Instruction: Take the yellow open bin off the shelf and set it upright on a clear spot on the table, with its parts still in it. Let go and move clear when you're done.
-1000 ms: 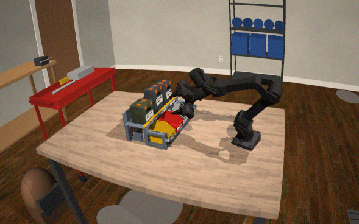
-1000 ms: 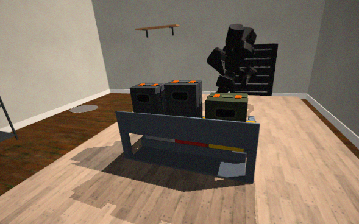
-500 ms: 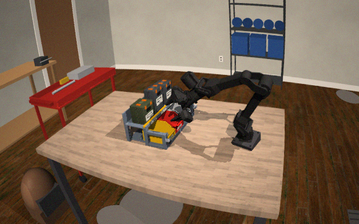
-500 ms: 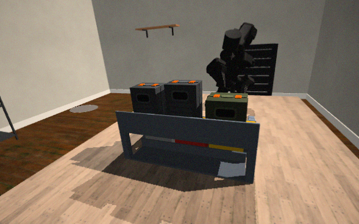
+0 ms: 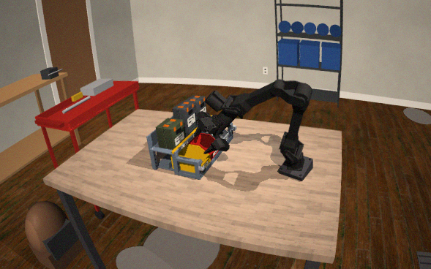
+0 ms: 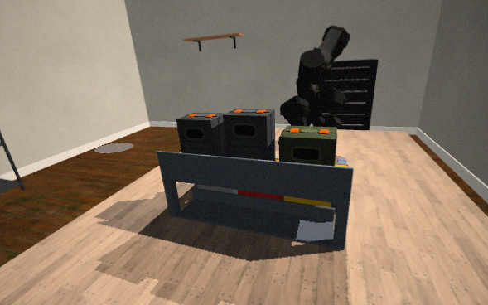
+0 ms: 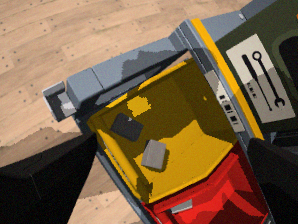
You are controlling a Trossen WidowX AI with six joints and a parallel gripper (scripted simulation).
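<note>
The yellow open bin is 7 cm ahead of my hand, 1 cm to the left of it and 10 cm below it. Also, from my hand: green case: 16 cm ahead, 1 cm to the left; then red bin: 8 cm ahead, 11 cm to the right, 10 cm below.
</note>
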